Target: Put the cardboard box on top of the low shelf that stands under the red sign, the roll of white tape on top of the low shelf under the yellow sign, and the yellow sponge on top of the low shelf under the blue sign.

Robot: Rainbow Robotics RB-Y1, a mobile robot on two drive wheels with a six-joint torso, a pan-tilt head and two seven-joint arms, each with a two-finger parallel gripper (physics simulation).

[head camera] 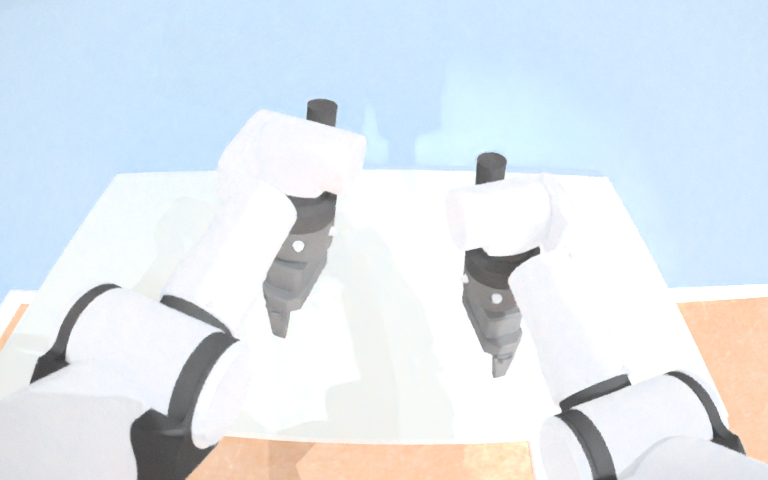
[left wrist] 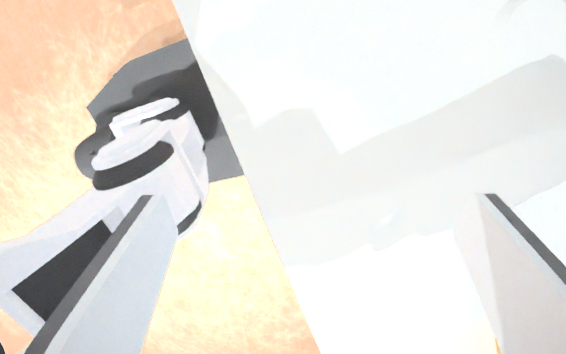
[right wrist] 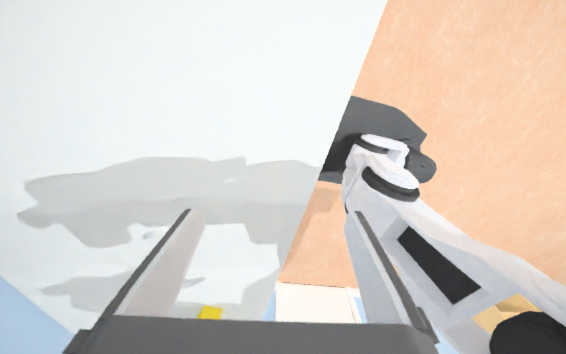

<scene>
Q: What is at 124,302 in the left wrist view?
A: My left gripper.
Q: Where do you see a white table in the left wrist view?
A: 362,137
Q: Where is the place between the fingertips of my right gripper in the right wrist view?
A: At 272,219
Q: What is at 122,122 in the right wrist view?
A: A white table.
</scene>
